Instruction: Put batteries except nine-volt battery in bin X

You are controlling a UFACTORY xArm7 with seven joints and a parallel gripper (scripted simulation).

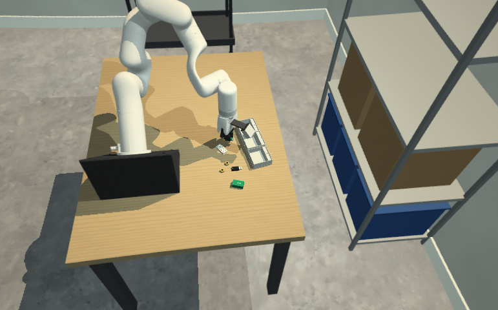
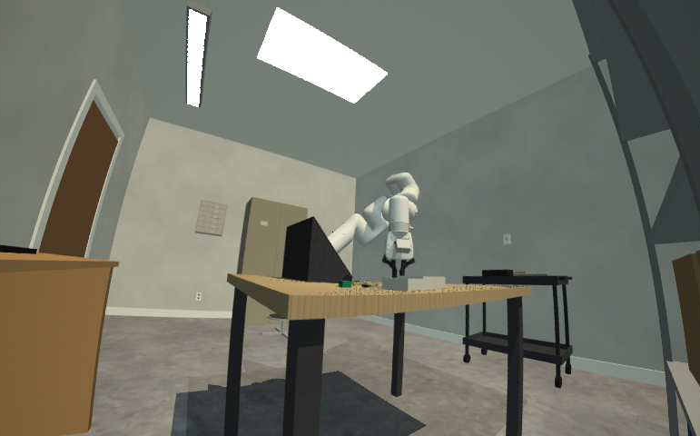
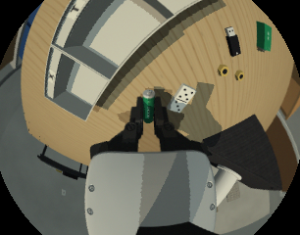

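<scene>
The white die lies 30 mm behind my hand, 40 mm to the right of it and 40 mm below it. The rest, counted from my hand: nine-volt battery (30 mm ahead, 230 mm to the right, 30 mm below); then green cylindrical battery (20 mm below); then black USB stick (30 mm ahead, 150 mm to the right, 40 mm below).
</scene>
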